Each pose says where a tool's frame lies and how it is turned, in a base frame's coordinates. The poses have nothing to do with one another.
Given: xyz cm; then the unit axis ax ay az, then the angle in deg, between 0 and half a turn.
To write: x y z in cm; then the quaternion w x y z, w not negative. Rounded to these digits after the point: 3 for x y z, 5 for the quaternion.
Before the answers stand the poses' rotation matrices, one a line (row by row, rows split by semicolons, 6 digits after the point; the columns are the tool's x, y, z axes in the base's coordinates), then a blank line. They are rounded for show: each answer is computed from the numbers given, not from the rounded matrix.
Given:
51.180 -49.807 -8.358 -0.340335 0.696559 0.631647 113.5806
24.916 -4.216 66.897 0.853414 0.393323 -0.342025 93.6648
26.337 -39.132 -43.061 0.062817 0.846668 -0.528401 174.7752
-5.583 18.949 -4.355 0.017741 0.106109 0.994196 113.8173
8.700 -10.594 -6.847 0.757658 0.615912 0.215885 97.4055
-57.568 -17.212 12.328 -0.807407 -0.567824 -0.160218 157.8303
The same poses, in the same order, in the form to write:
-0.237875 -0.910801 0.337427; 0.247005 0.279252 0.927904; -0.939363 0.304072 0.158546
0.710950 0.698449 0.081972; 0.015797 0.100672 -0.994794; -0.703065 0.708544 0.060539
-0.987970 0.154267 0.010853; 0.058031 0.434869 -0.898622; -0.143348 -0.887181 -0.438590
-0.403380 -0.906886 0.121833; 0.912171 -0.388016 0.131863; -0.072312 0.164324 0.983752
0.519144 0.312714 0.795424; 0.740882 0.299351 -0.601234; -0.426125 0.901443 -0.076277
0.329547 0.943494 0.034890; 0.822578 -0.305059 0.479901; 0.463428 -0.129450 -0.876628

51.180 -49.807 -8.358 0.54770 -0.28475 0.58279 0.52848
24.916 -4.216 66.897 0.68413 0.62244 0.28687 -0.24946
26.337 -39.132 -43.061 0.04558 0.06275 0.84579 -0.52785
-5.583 18.949 -4.355 0.54598 0.01486 0.08890 0.83294
8.700 -10.594 -6.847 0.65997 0.56923 0.46273 0.16219
-57.568 -17.212 12.328 0.19226 -0.79234 -0.55723 -0.15723

